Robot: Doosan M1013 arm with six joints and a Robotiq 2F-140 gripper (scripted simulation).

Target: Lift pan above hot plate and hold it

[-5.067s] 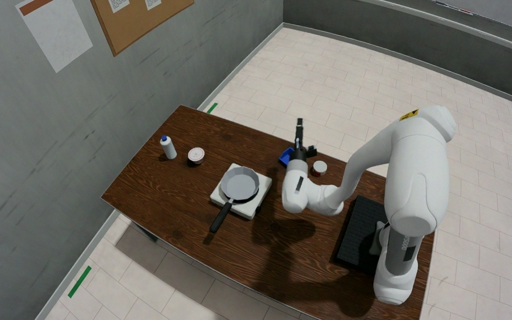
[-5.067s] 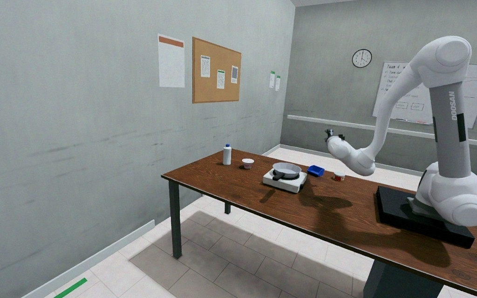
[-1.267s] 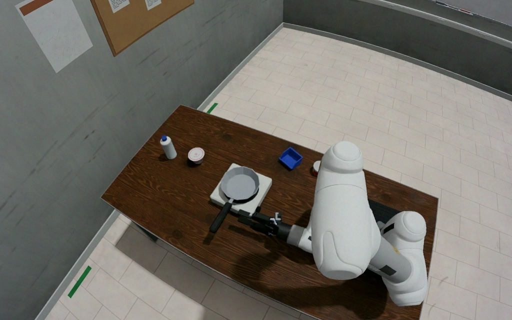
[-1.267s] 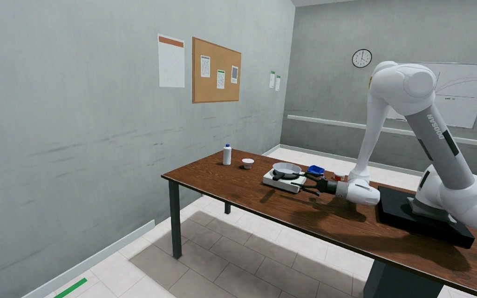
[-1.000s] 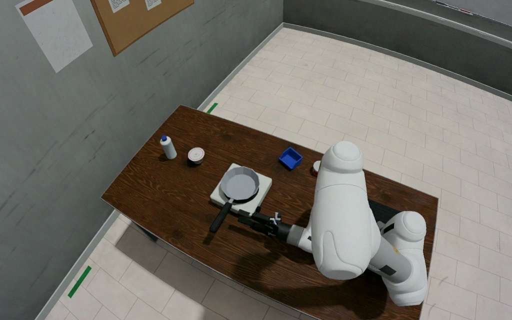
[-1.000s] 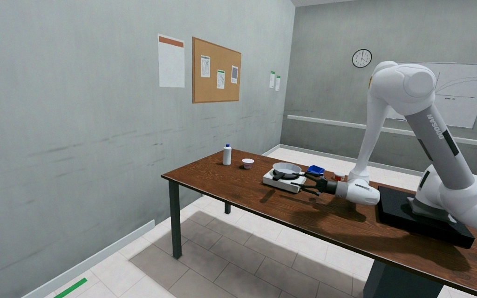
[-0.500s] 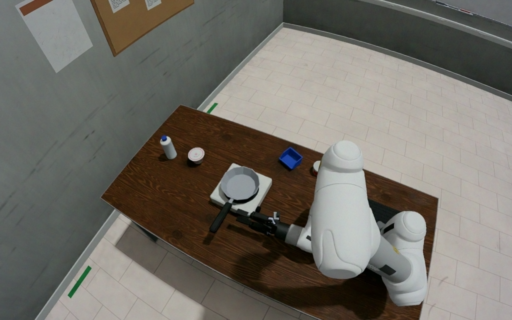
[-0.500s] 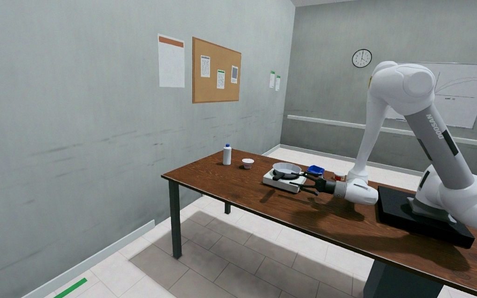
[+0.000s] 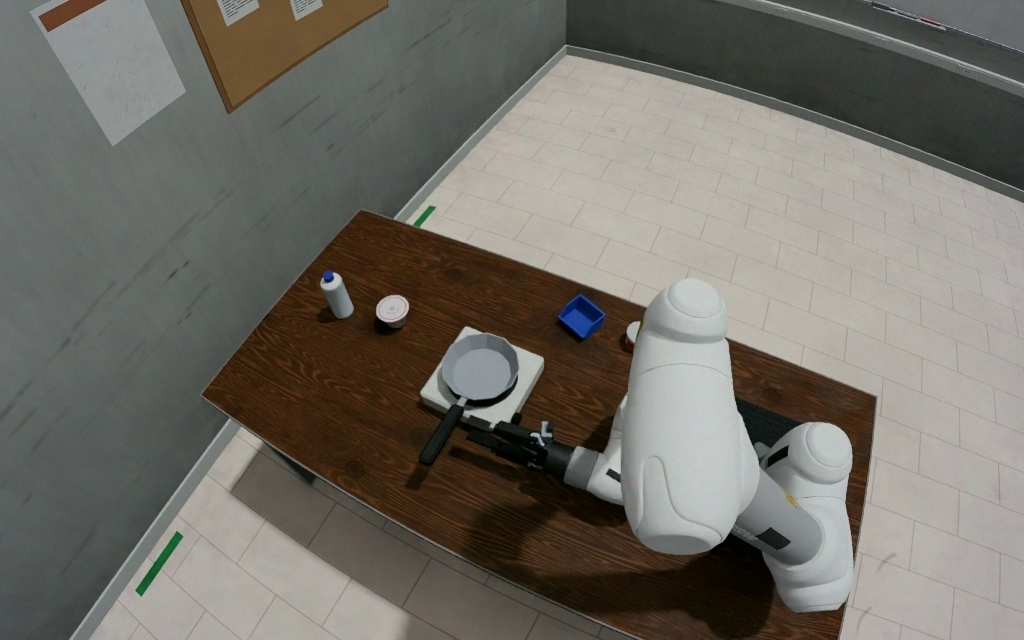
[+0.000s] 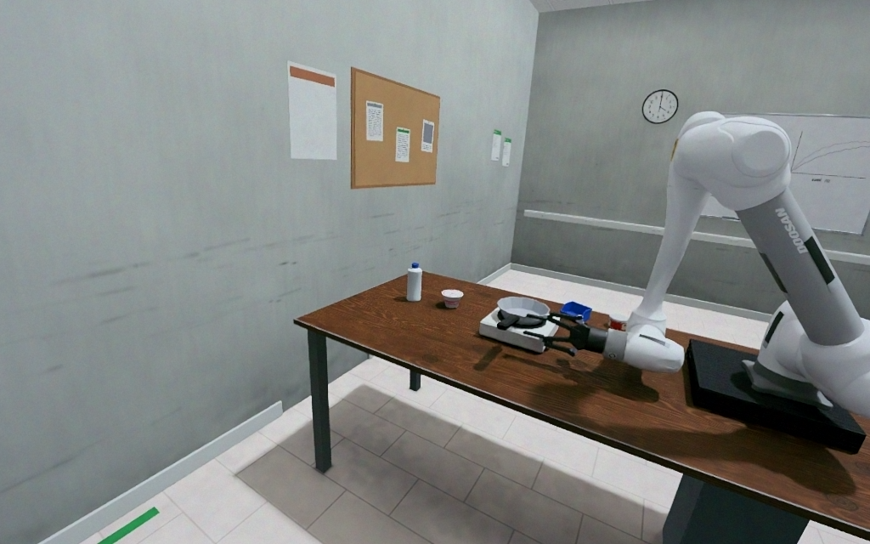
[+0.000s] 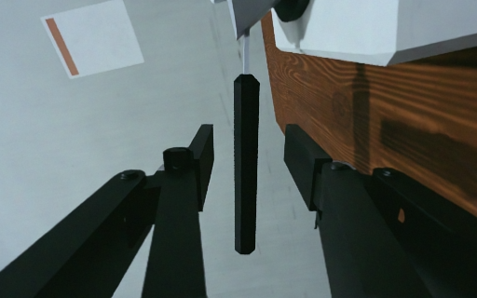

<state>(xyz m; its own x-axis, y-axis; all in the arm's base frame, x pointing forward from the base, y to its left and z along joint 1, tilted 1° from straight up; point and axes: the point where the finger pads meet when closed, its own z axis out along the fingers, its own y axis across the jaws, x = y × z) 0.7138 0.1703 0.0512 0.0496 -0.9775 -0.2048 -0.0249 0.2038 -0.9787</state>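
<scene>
The grey pan is 10 cm to the right of my hand, 8 cm ahead of it and 2 cm below it. Round my hand: blue bin (47 cm to the right, 10 cm below, 7 cm behind); then hot plate (16 cm to the right, 9 cm below, 7 cm ahead); then white cup (43 cm ahead, 25 cm to the right, 8 cm below).
</scene>
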